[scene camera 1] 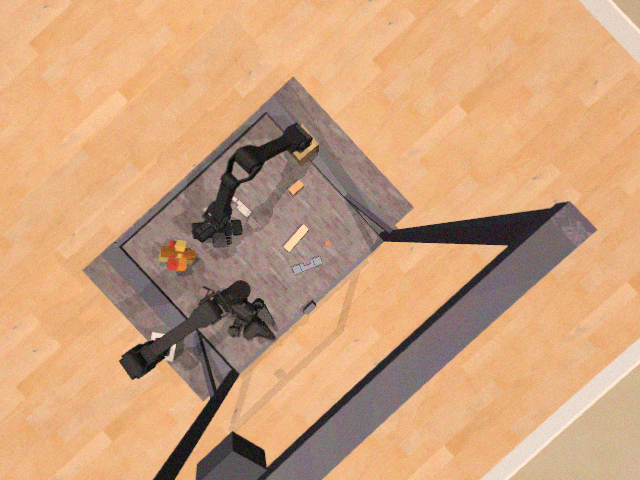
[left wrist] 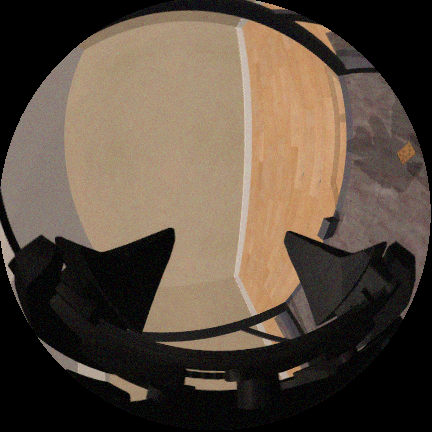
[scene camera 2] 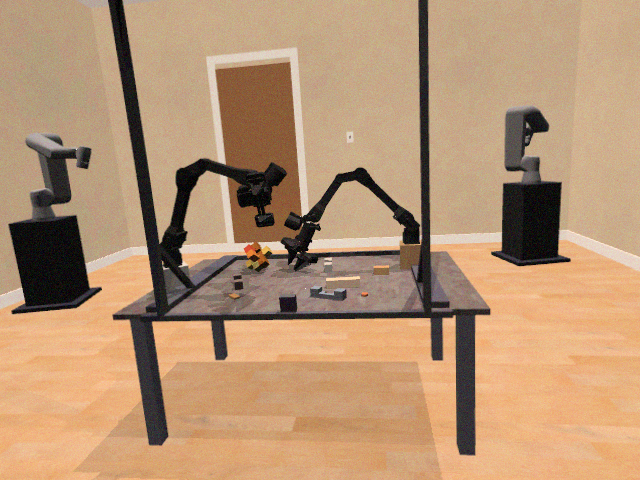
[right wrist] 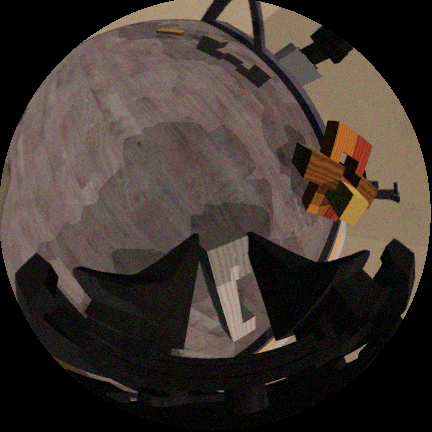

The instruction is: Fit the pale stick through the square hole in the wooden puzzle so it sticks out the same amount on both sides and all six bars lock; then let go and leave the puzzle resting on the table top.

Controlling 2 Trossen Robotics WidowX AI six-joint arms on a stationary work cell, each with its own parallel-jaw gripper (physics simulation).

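Frame: origin at the left arm's base, x ahead, y left, z up, level; metres.
Seen in the pictures: left gripper, between the fingertips: (scene camera 1: pixel 274 331) (left wrist: pixel 232 235) (scene camera 2: pixel 257 209); right gripper, between the fingertips: (scene camera 2: pixel 291 267) (right wrist: pixel 222 238); right arm's base, origin of its link: (scene camera 1: pixel 300 142) (scene camera 2: pixel 411 242).
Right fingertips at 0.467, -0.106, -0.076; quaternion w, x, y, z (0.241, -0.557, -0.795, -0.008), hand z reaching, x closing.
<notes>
Offsets run from my right fingertips to a thing's top centre, as dx, dy, dz.
The puzzle (scene camera 1: pixel 177 254) (scene camera 2: pixel 256 256) (right wrist: pixel 310 167), of red, orange, yellow and brown bars, sits tilted on the table at the left in scene camera 1. A small square gap shows in it in the right wrist view. A plain pale cream stick @(+0.051, -0.334, +0.013) (scene camera 1: pixel 296 237) (scene camera 2: pixel 342 282) lies flat, away from both grippers. My right gripper (scene camera 2: pixel 305 262) (right wrist: pixel 222 238) is low over the table, shut on a whitish notched bar @(+0.055, +0.026, +0.013) (right wrist: pixel 220 270), with a finger against each side. My left gripper (scene camera 1: pixel 272 330) (left wrist: pixel 232 235) is open and empty, high above the table's near left part in scene camera 2.
A whitish piece @(+0.145, -0.070, +0.013) (scene camera 1: pixel 241 206) (scene camera 2: pixel 328 264) lies beside the right gripper. A blue-grey notched bar @(-0.053, -0.401, +0.013) (scene camera 1: pixel 307 265) (scene camera 2: pixel 328 293), an orange block @(+0.260, -0.296, +0.012) (scene camera 1: pixel 296 187) (scene camera 2: pixel 381 270), a dark notched piece @(-0.254, -0.037, +0.013) (scene camera 2: pixel 237 282) (right wrist: pixel 259 76) and a flat orange piece @(-0.316, -0.178, -0.010) (scene camera 2: pixel 234 296) (left wrist: pixel 406 152) (right wrist: pixel 170 31) lie around the table.
</notes>
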